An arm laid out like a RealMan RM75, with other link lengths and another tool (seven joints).
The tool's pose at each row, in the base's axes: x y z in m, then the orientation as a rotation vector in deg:
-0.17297, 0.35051, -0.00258, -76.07, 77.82, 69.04
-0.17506, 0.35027, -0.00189, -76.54, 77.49, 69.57
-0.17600, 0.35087, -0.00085, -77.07, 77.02, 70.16
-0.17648, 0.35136, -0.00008, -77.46, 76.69, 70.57
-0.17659, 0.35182, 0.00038, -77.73, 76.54, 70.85
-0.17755, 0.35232, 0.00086, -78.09, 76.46, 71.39
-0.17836, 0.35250, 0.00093, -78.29, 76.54, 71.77
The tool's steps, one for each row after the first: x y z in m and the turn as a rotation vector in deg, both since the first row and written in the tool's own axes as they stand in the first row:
-0.00051, 0.00214, -0.00025, -0.66, -0.01, -0.04
-0.00158, 0.00313, 0.00021, -1.42, -0.08, -0.14
-0.00239, 0.00364, 0.00059, -1.96, -0.12, -0.22
-0.00291, 0.00376, 0.00098, -2.32, -0.09, -0.22
-0.00341, 0.00474, 0.00144, -2.88, -0.03, -0.06
-0.00345, 0.00554, 0.00164, -3.23, 0.06, 0.15

